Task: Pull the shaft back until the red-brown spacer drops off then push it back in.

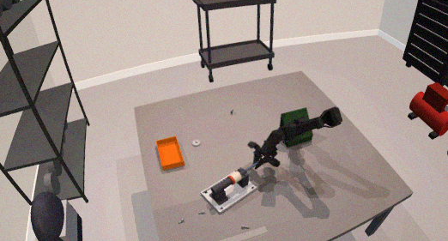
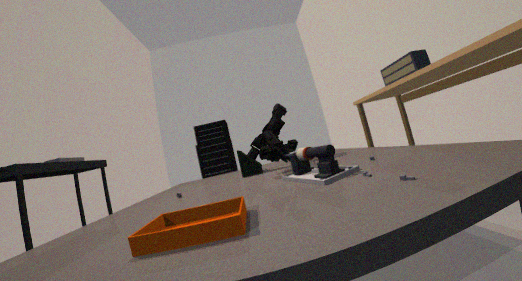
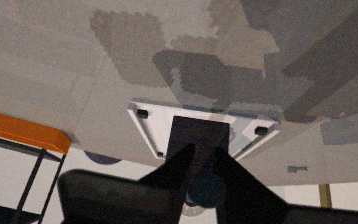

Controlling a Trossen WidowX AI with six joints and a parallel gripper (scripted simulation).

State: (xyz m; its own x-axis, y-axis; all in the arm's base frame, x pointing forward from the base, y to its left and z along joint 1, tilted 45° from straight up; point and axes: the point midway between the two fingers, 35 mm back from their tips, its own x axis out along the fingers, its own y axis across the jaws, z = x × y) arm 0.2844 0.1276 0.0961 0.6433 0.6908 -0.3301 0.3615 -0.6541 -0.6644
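The dark shaft is 60 mm ahead of my gripper tip, 20 mm to the left of it and 20 mm above it. The rest, counted from my gripper tip: cream spacer: 120 mm ahead, 50 mm to the left, 20 mm above; then red-brown spacer: 130 mm ahead, 50 mm to the left, 20 mm above; then orange tray: 380 mm ahead, 280 mm to the right, 50 mm below.
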